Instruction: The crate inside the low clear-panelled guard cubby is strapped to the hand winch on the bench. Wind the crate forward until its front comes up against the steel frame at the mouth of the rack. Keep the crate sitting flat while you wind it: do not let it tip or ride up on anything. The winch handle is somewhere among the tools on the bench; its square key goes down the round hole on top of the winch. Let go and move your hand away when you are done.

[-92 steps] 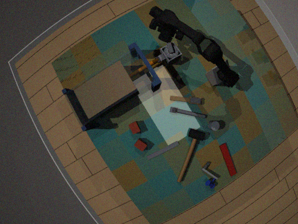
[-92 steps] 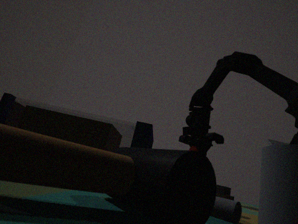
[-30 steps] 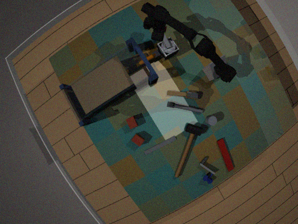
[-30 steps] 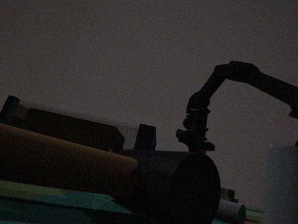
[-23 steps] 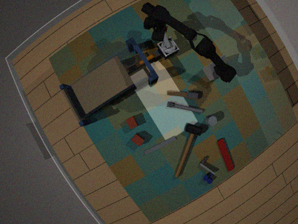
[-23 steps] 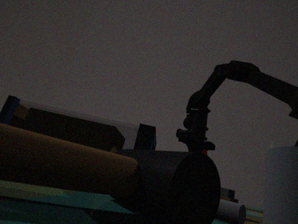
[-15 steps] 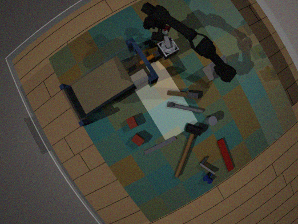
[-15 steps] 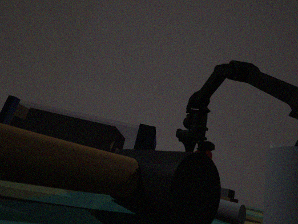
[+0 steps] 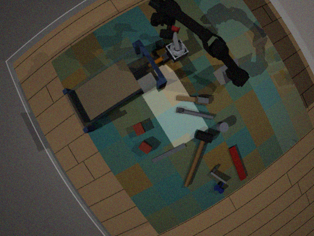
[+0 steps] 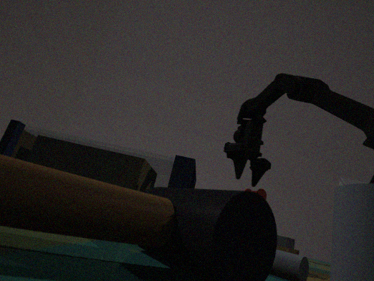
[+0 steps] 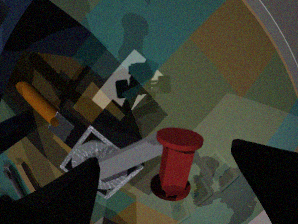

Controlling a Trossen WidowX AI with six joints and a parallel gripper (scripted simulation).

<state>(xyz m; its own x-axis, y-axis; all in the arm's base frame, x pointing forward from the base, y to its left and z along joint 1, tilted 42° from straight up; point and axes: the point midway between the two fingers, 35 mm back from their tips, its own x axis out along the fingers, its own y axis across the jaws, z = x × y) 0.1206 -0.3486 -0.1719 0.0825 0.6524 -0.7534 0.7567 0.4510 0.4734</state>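
Now: the red knob 30 mm behind my gripper tip, 20 mm to the left of it and 50 mm below it. Round my gripper tip: red-knobbed crank: 10 mm behind, 50 mm to the left, 80 mm below; then grey winch: 100 mm to the left, 150 mm below; then blue steel frame: 180 mm ahead, 80 mm to the left, 80 mm below.
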